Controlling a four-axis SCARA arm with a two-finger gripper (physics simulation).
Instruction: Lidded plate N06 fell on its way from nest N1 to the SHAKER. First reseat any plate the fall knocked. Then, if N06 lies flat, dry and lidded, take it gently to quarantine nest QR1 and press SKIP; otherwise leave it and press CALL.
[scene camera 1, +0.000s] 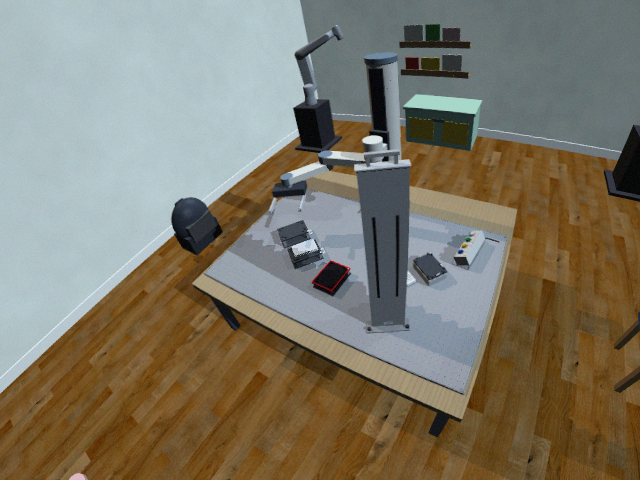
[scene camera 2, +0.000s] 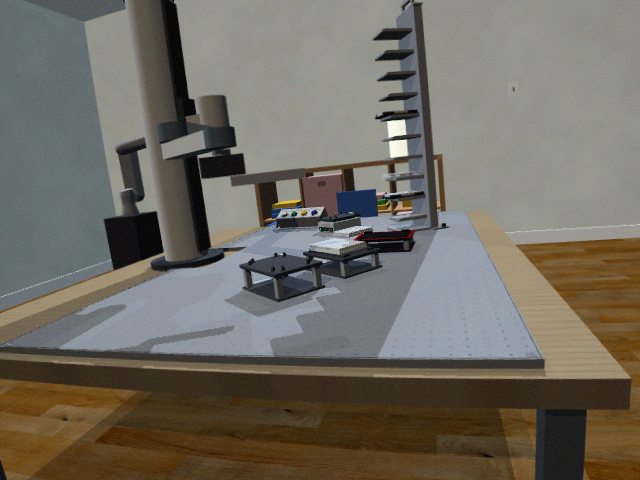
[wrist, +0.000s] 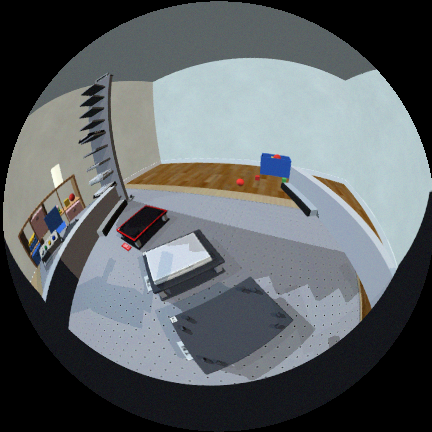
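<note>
There's nothing in the gripper (scene camera 2: 299, 173) (wrist: 198, 180), so it's holding nothing.
</note>
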